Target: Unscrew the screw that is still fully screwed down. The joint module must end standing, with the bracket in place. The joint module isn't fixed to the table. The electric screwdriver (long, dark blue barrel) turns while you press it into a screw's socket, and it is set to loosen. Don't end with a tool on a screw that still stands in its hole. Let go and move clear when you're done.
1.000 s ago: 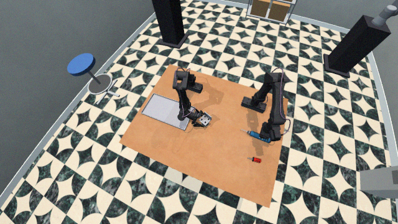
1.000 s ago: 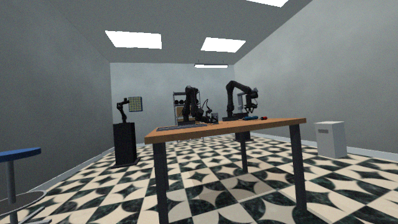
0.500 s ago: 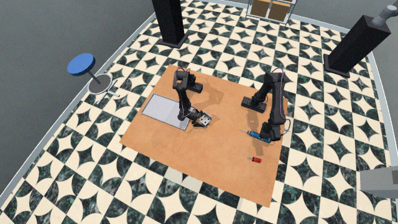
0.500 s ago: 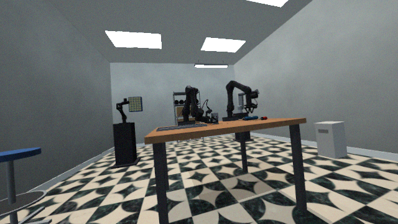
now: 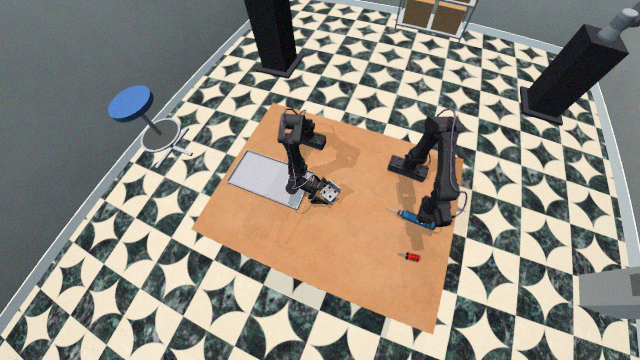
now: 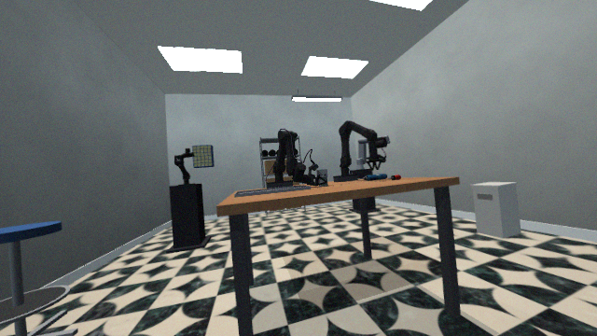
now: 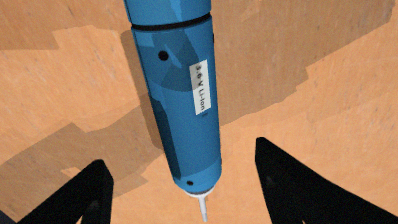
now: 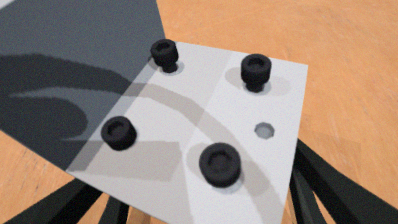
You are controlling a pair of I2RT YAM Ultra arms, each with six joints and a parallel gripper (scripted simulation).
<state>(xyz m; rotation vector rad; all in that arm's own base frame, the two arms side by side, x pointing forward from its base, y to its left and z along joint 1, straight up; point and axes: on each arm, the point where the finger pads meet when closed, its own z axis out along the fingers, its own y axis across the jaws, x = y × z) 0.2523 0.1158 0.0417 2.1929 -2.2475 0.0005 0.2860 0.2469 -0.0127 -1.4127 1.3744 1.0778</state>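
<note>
My right gripper is now right at the round joint module. The rest, counted from my right hand: grey mat (33 cm to the right, 2 cm below); then grey bracket (5 cm above); then screw (1 cm ahead, 2 cm to the right, 4 cm above).
</note>
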